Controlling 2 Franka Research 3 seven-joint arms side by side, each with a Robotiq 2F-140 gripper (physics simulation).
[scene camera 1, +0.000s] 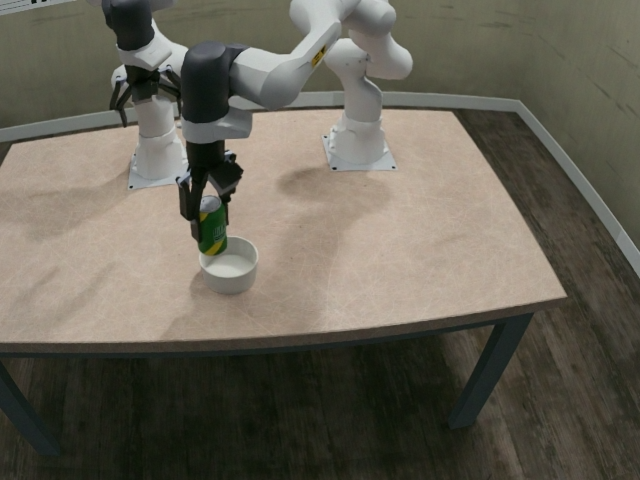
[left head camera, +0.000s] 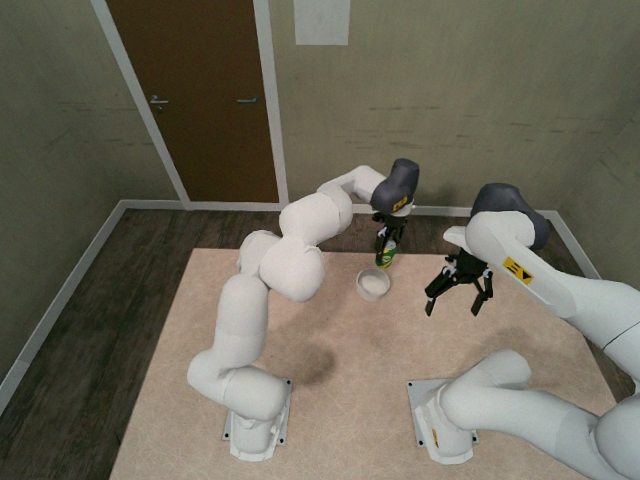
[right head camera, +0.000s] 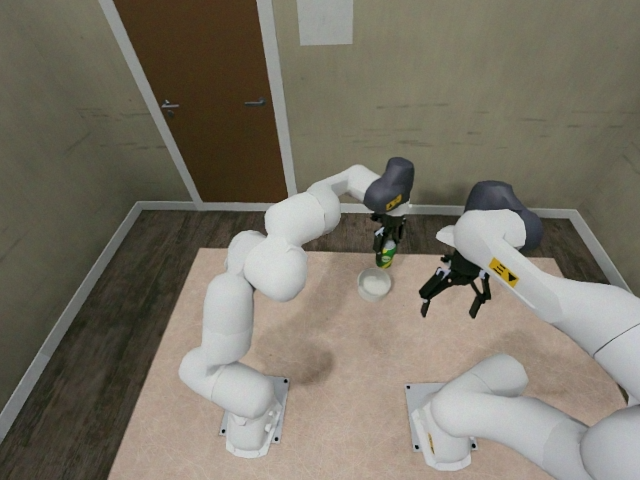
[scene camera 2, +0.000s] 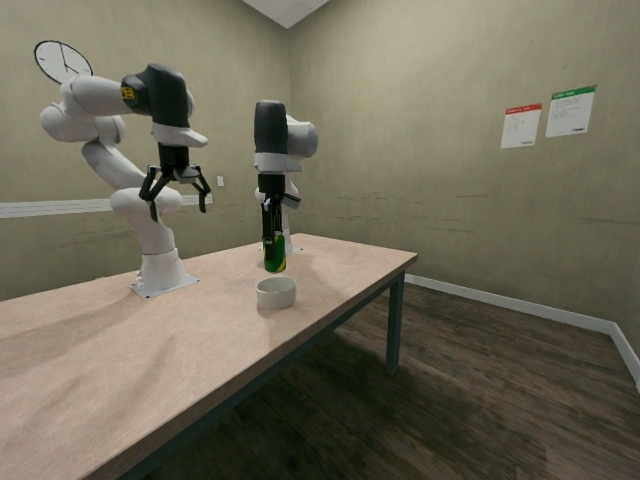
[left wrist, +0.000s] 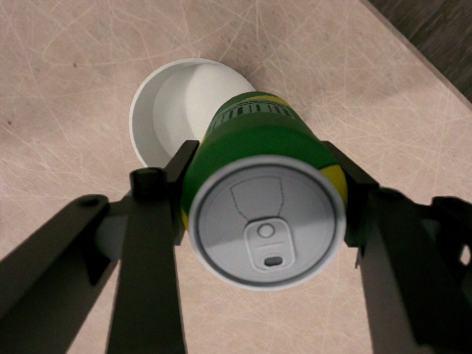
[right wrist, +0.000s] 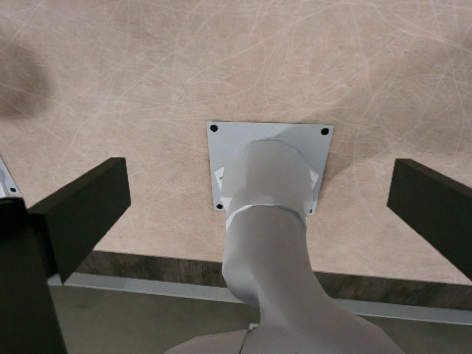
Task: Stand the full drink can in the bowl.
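The green and yellow drink can point(left head camera: 386, 256) point(right head camera: 386, 256) point(scene camera 1: 212, 233) point(scene camera 2: 275, 258) point(left wrist: 260, 137) is upright and raised off the table. My left gripper point(scene camera 1: 210, 229) point(left wrist: 256, 162) is shut on its sides, and its silver top faces the left wrist camera. The white bowl point(left head camera: 372, 296) point(right head camera: 373, 297) point(scene camera 1: 230, 284) point(scene camera 2: 276, 298) point(left wrist: 142, 115) stands upright on the table. The can's base is above rim height, off to one side of the bowl's centre, and overlaps the rim in scene camera 1. My right gripper point(left head camera: 452, 308) point(right head camera: 449, 309) point(scene camera 1: 151, 116) point(scene camera 2: 178, 210) point(right wrist: 259, 182) is open and empty, high above the table.
The table point(left head camera: 330, 413) point(scene camera 1: 413, 248) point(scene camera 2: 155, 361) carries both arm base plates point(scene camera 1: 356, 167) point(right wrist: 240, 131). The bowl stands near the table edge that is lower in scene camera 1. The right arm hangs to the right of the bowl in both head views.
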